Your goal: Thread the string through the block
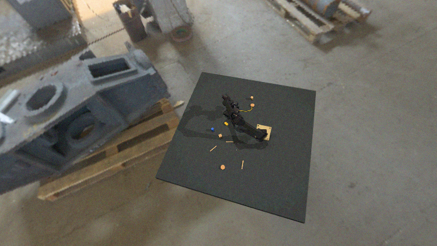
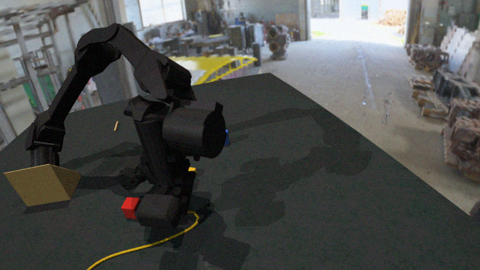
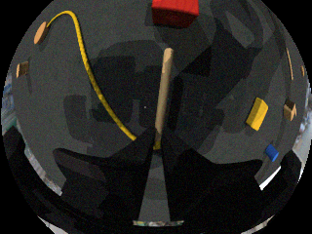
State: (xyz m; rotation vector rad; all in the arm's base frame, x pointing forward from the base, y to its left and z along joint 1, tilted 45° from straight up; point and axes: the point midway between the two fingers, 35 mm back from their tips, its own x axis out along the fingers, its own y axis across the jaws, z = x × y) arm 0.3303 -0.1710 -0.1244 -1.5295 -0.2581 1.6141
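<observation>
Right now the red block is 100 mm behind my gripper tip and 50 mm to the left of it. Also, from my gripper tip: thin wooden stick 10 mm behind, 10 mm to the left; round wooden button 210 mm behind, 120 mm to the right, 10 mm below; yellow block 30 mm ahead, 130 mm to the left, 10 mm below.
</observation>
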